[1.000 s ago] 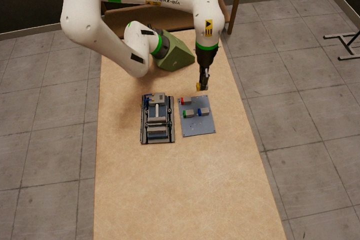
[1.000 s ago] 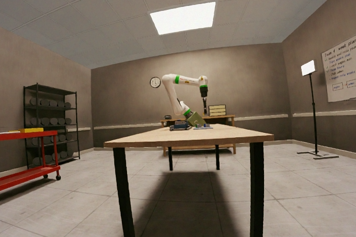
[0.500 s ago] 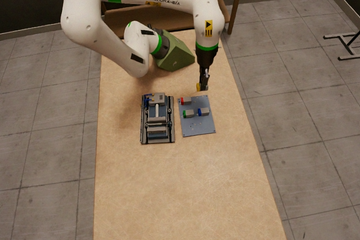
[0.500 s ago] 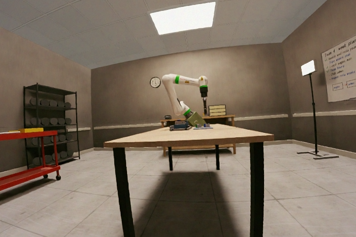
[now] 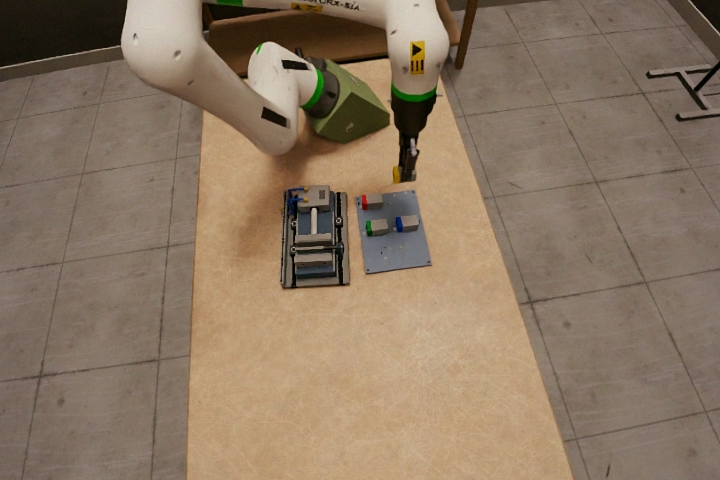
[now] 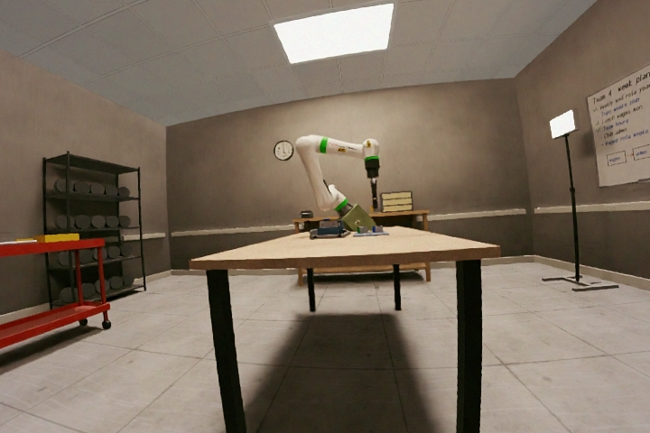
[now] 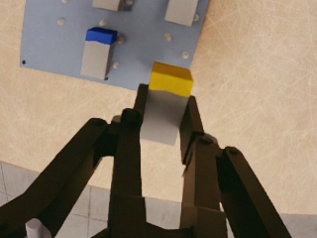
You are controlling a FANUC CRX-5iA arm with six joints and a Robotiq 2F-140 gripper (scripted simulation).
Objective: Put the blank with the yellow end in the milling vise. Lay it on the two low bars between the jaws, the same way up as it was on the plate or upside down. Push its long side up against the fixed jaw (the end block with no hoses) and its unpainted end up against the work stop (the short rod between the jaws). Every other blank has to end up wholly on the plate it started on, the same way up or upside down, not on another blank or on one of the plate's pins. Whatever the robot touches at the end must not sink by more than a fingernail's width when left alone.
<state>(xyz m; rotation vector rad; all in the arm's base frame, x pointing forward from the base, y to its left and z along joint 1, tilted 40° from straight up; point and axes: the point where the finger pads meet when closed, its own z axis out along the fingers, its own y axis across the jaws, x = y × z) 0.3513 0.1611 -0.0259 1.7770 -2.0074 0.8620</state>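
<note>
The fixed jaw lies 300 mm to the right of my hand, 140 mm ahead of it and 110 mm below it. Also, from my hand: green-ended blank 160 mm below, 100 mm to the right, 70 mm ahead; then blue-ended blank 160 mm below, 90 mm ahead, 20 mm to the right; then red-ended blank 160 mm below, 90 mm to the right, 20 mm behind.
</note>
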